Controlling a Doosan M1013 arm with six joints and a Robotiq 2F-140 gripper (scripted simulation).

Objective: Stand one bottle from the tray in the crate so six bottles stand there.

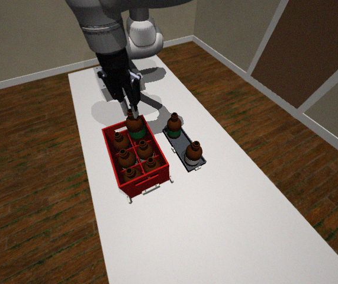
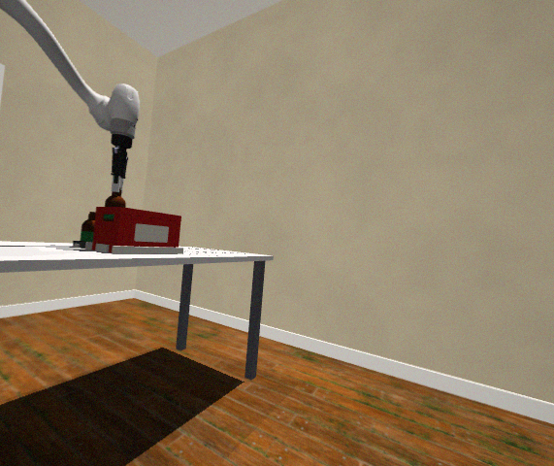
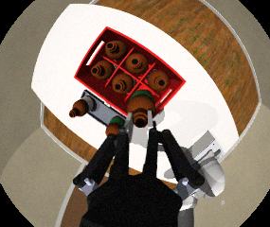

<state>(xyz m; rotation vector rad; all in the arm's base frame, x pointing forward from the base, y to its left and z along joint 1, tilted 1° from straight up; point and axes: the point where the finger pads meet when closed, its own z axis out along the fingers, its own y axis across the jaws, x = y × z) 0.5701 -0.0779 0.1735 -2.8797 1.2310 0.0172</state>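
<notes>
The bottle lies 9 cm below my hand. Also, from my hand: red crate: 19 cm below, 9 cm ahead, 5 cm to the right; dark tray: 26 cm below, 19 cm to the left, 10 cm ahead.
</notes>
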